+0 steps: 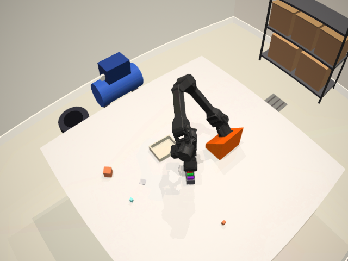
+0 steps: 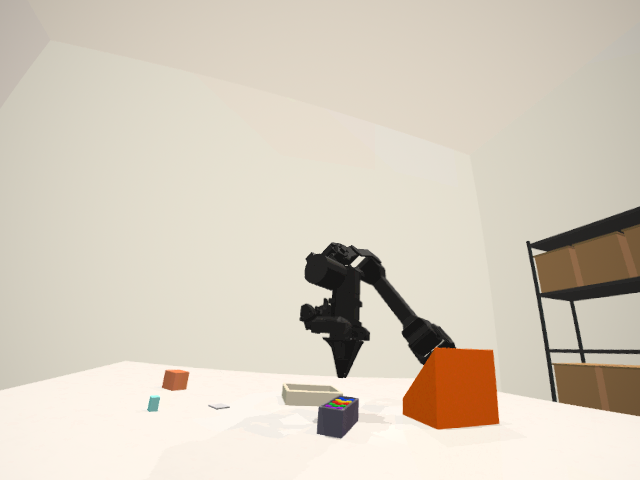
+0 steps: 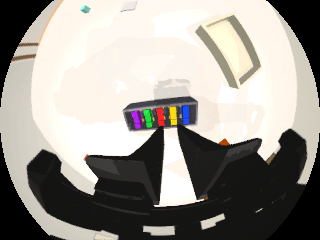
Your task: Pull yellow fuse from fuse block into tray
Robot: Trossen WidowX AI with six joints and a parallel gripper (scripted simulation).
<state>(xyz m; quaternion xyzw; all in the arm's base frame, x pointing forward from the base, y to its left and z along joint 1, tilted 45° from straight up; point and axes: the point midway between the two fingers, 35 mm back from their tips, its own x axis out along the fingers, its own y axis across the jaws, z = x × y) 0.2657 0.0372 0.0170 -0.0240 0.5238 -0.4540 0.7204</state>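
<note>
The yellow fuse lies 5 cm below my gripper tip and 1 cm behind it. From my gripper tip the other things lie so: orange cube (33 cm ahead, 25 cm to the right, 6 cm below); tray (19 cm to the right, 8 cm below, 1 cm ahead); cyan block (32 cm ahead, 7 cm below, 5 cm to the right).
</note>
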